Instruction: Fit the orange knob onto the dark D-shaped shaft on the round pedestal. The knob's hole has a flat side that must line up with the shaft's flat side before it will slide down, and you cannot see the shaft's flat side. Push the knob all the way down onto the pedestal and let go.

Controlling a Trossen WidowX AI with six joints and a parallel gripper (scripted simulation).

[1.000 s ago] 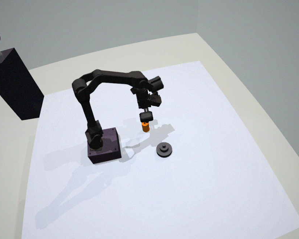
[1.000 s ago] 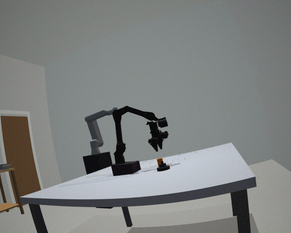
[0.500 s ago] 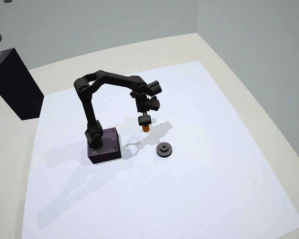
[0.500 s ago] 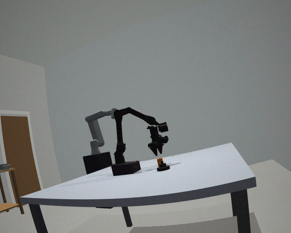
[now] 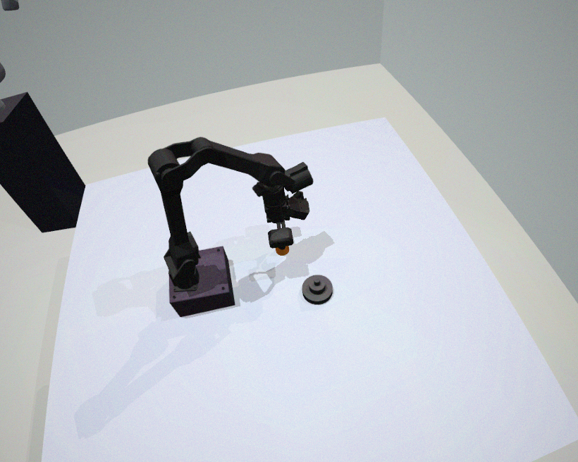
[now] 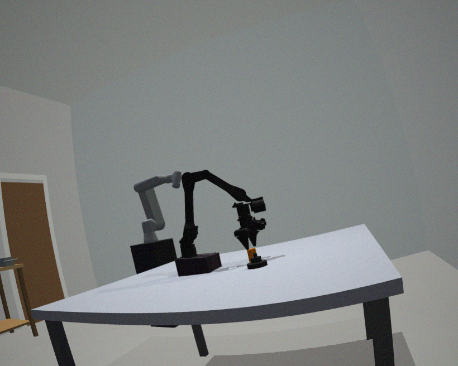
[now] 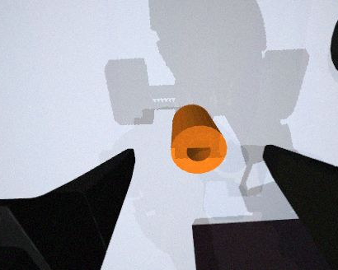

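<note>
The orange knob lies 30 mm below my gripper tip. Round my gripper tip: pedestal: 80 mm ahead, 160 mm to the right, 30 mm below.
</note>
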